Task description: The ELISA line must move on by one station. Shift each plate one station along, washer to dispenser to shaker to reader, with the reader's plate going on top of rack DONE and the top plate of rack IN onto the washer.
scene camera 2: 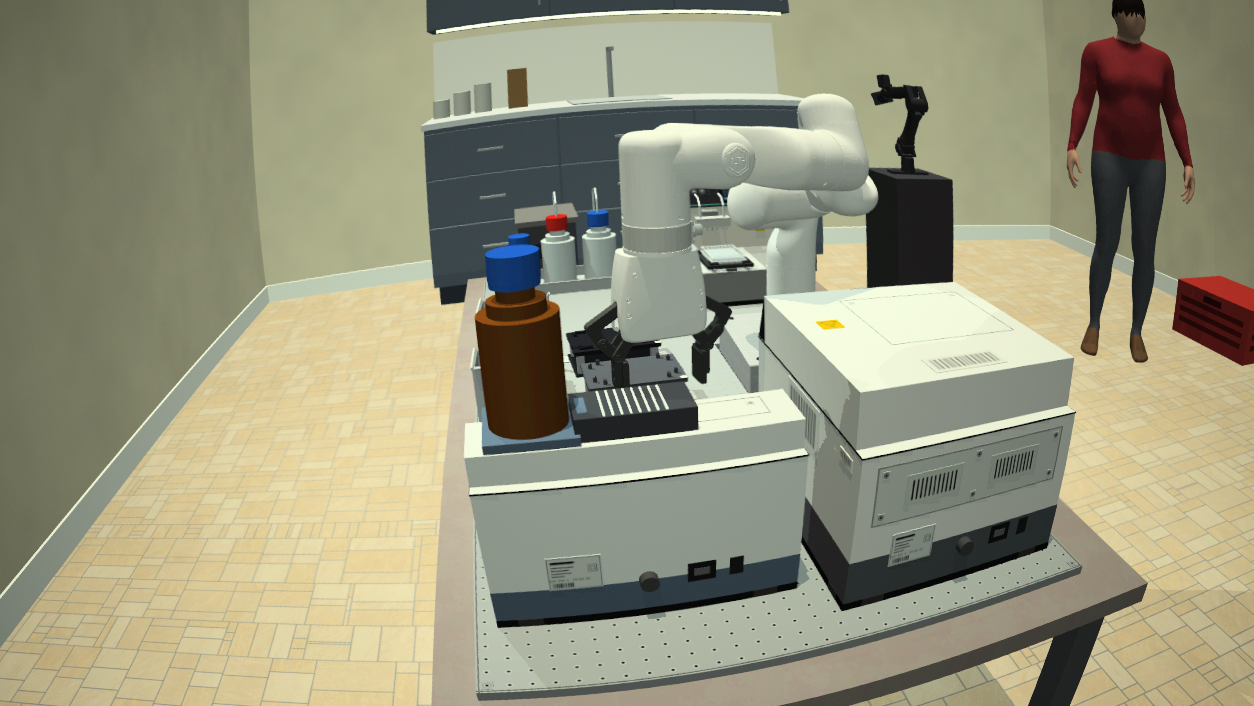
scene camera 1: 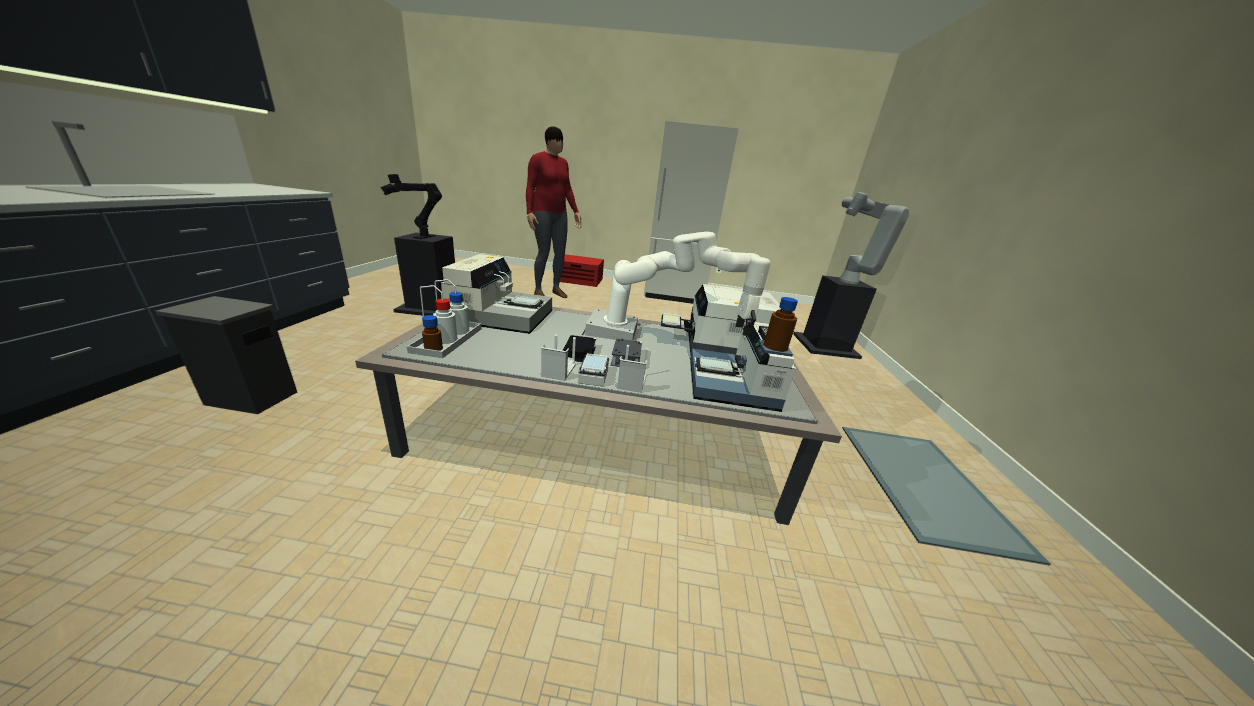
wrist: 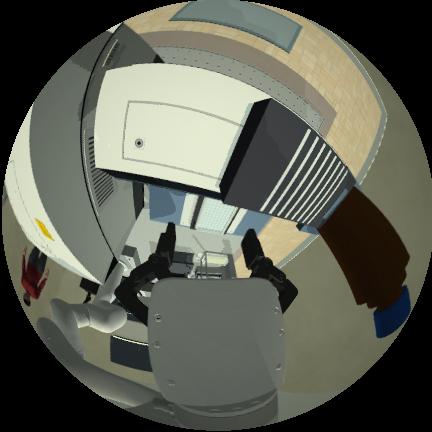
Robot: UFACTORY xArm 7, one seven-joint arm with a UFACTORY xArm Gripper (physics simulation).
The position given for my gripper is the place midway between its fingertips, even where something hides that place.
My gripper [scene camera 2: 661, 386] is open, with nothing in its grasp. I also see a brown bottle with blue cap [wrist: 369, 251].
My gripper shows as well in scene camera 1 [scene camera 1: 742, 331] and in the wrist view [wrist: 210, 233].
